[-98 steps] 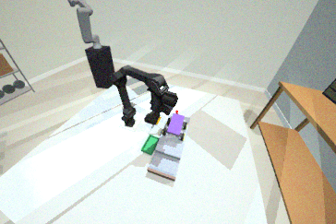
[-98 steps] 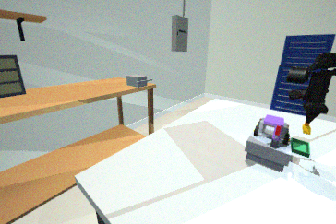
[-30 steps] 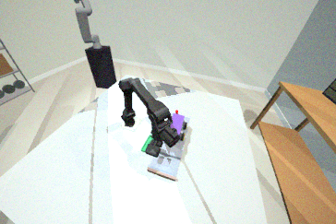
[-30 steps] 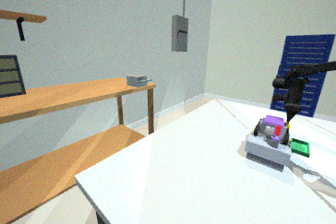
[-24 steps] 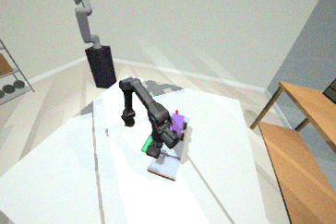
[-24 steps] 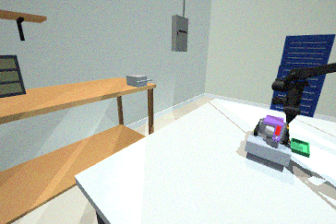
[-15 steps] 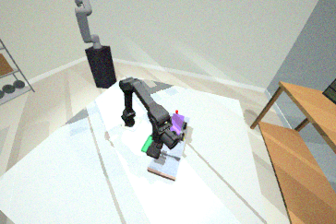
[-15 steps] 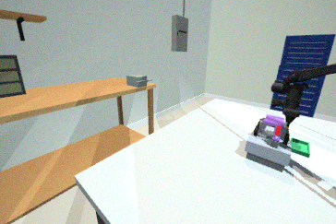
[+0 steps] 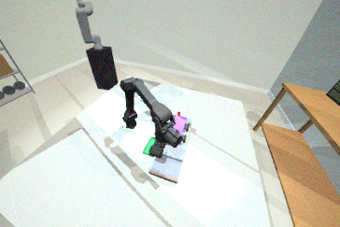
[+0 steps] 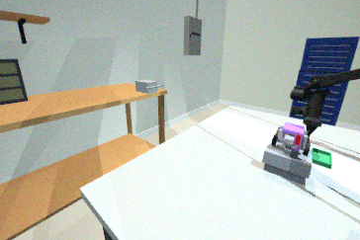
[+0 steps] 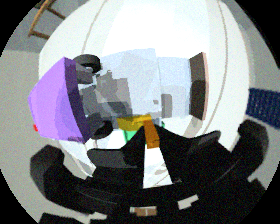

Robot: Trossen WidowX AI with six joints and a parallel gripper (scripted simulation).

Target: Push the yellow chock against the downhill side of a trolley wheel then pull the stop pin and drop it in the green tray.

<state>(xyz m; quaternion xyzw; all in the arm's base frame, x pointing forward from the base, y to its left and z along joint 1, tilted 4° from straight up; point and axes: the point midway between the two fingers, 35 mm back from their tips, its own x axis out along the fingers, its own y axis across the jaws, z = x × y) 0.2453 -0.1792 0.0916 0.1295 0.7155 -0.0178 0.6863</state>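
Now: the red-headed stop pin 80 mm ahead of my gripper tip, 210 mm to the left of it and 40 mm above it. Also, from my gripper tip: chock 20 mm to the left, 10 mm below; then grey ramp 80 mm ahead, 100 mm to the left, 40 mm below; then purple-topped trolley 80 mm ahead, 110 mm to the left, 20 mm above.
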